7 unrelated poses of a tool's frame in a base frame.
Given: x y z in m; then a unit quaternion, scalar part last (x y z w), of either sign.
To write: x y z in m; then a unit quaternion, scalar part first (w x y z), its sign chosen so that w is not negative. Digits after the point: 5 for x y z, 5 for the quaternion.
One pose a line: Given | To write
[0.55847, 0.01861, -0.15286, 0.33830, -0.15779, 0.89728, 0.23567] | [0.55847, 0.01861, -0.15286, 0.23567, 0.33830, -0.15779, 0.89728]
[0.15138, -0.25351, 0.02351, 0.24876, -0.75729, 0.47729, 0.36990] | [0.15138, -0.25351, 0.02351, 0.36990, 0.24876, -0.75729, 0.47729]
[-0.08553, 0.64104, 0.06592, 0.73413, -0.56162, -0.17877, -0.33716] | [-0.08553, 0.64104, 0.06592, 0.33716, -0.73413, 0.56162, 0.17877]
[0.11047, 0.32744, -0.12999, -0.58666, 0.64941, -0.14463, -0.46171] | [0.11047, 0.32744, -0.12999, 0.46171, 0.58666, -0.64941, 0.14463]
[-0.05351, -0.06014, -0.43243, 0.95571, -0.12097, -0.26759, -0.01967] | [-0.05351, -0.06014, -0.43243, 0.01967, -0.95571, 0.12097, 0.26759]
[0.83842, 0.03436, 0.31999, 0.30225, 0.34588, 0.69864, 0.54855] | [0.83842, 0.03436, 0.31999, 0.54855, 0.30225, 0.34588, 0.69864]
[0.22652, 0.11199, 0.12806, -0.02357, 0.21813, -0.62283, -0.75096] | [0.22652, 0.11199, 0.12806, 0.75096, 0.02357, -0.21813, 0.62283]
